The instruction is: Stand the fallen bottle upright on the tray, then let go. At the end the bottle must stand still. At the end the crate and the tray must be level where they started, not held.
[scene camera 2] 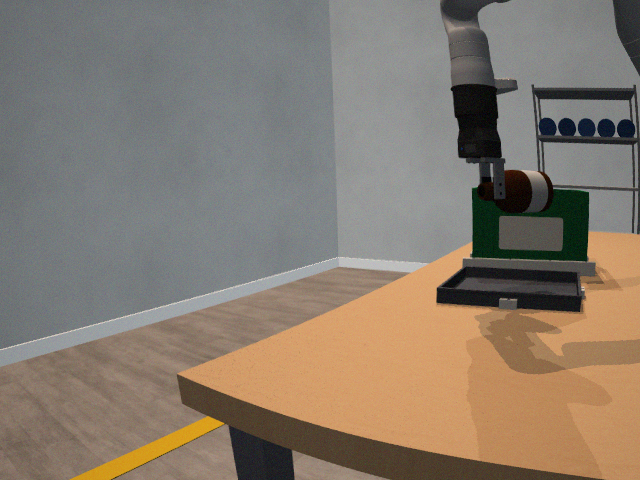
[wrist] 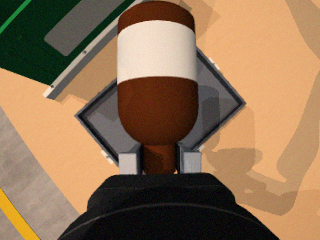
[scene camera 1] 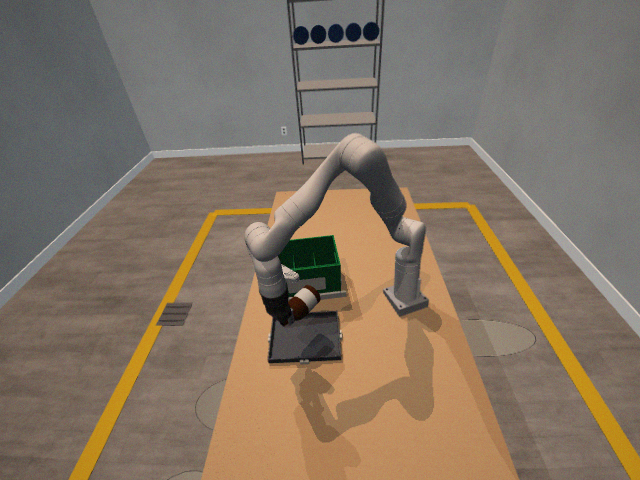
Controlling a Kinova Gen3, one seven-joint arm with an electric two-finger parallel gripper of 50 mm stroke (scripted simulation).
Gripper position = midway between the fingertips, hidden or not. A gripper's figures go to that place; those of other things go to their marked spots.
Scene:
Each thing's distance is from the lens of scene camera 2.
gripper [scene camera 2: 492,198]: 76 cm
brown bottle [scene camera 2: 525,191]: 76 cm

